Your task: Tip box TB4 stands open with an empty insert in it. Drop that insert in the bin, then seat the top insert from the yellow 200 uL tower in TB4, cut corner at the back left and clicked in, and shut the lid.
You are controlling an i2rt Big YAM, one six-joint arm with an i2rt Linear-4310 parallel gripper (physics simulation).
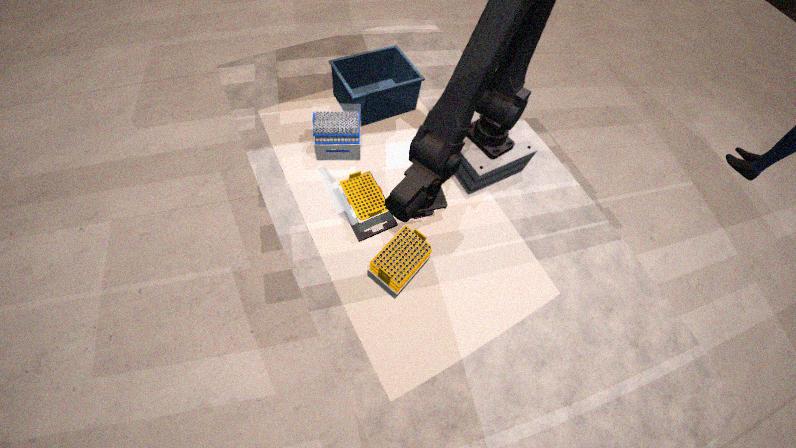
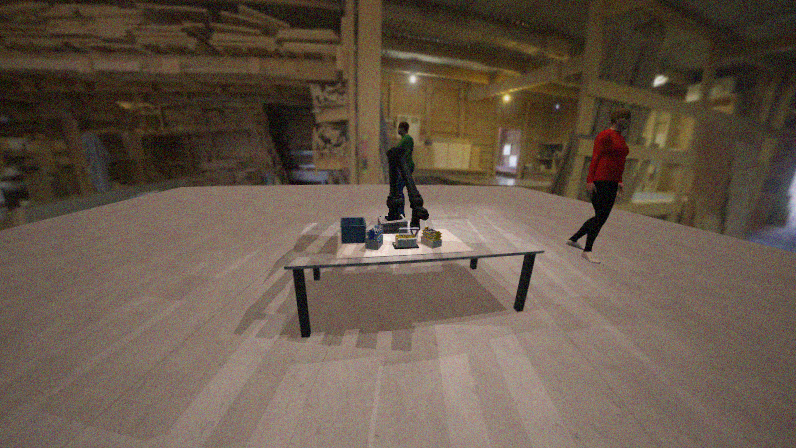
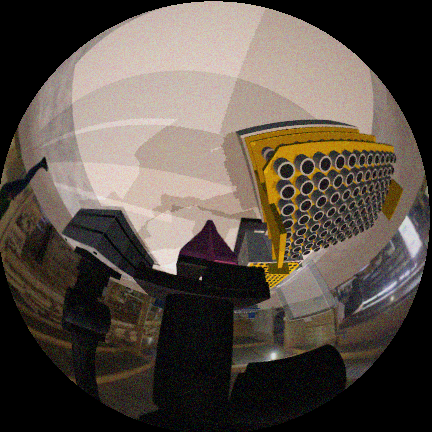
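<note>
Tip box TB4 (image 1: 376,226) (image 2: 405,240) (image 3: 252,242) stands with its clear lid (image 1: 334,191) (image 3: 306,293) open to the left. A yellow insert (image 1: 362,194) (image 3: 278,272) with rows of holes sits in it. The yellow 200 uL tower (image 1: 399,258) (image 2: 430,236) (image 3: 330,193), full of tips, stands just in front of the box. My gripper (image 1: 402,213) (image 2: 415,225) (image 3: 208,222) is shut with nothing between the purple fingers. It hangs low, right beside the box's right side and behind the tower. The blue bin (image 1: 375,75) (image 2: 353,229) stands at the back.
A blue tip tower (image 1: 336,132) (image 2: 374,238) stands between the bin and TB4. The arm's base (image 1: 495,158) is right of the box. The table (image 2: 411,257) stands on a wide floor; a person in red (image 2: 605,178) walks to its right.
</note>
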